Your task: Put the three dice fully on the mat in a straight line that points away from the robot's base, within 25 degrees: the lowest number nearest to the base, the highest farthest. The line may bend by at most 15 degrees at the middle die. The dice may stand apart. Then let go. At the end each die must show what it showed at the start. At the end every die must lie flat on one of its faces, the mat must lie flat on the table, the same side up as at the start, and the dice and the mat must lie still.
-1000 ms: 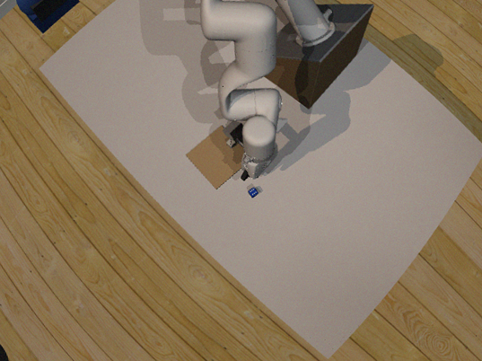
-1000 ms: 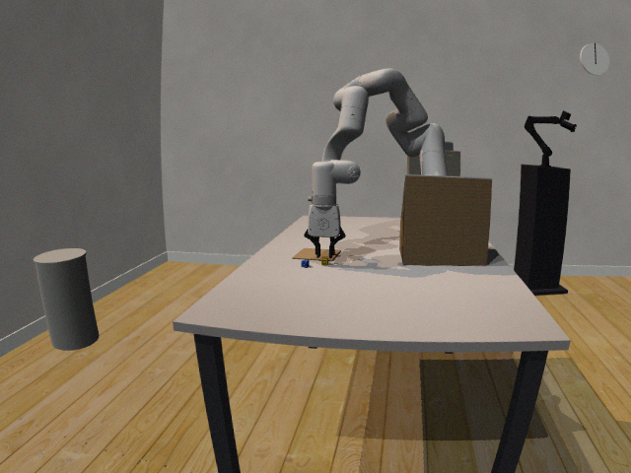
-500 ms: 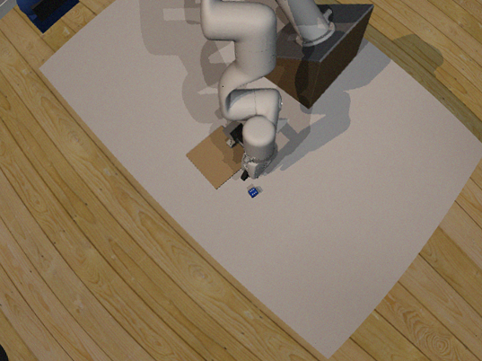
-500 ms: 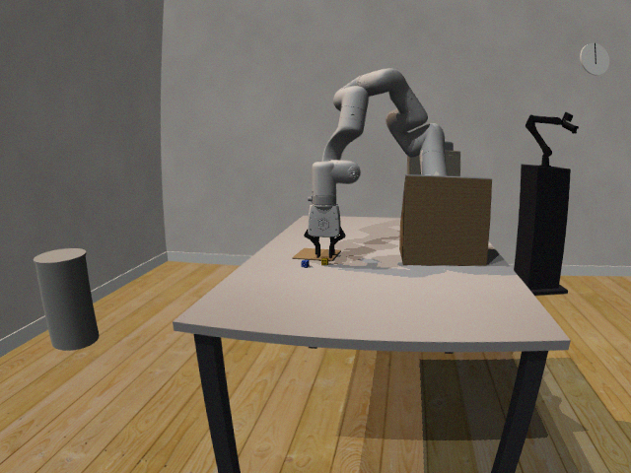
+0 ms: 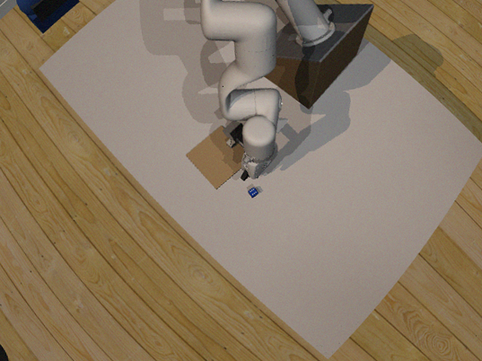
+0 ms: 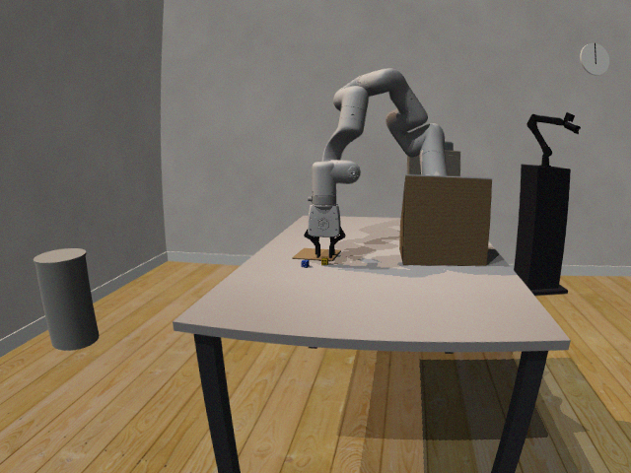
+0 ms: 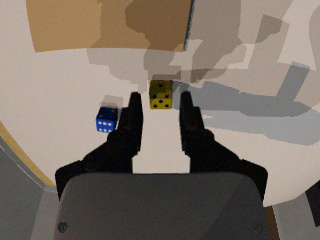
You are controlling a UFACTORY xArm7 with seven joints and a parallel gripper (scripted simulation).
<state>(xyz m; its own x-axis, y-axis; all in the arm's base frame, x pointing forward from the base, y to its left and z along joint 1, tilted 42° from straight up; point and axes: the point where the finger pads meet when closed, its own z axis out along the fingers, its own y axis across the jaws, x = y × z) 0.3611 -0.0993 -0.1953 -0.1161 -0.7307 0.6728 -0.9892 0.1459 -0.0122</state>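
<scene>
Right now the yellow die is 4 cm below my hand. Also, from my hand: blue die: 6 cm ahead, 2 cm to the left, 4 cm below; brown mat: 3 cm ahead, 12 cm to the right, 4 cm below; white die: 2 cm behind, 11 cm to the right, 3 cm below.
</scene>
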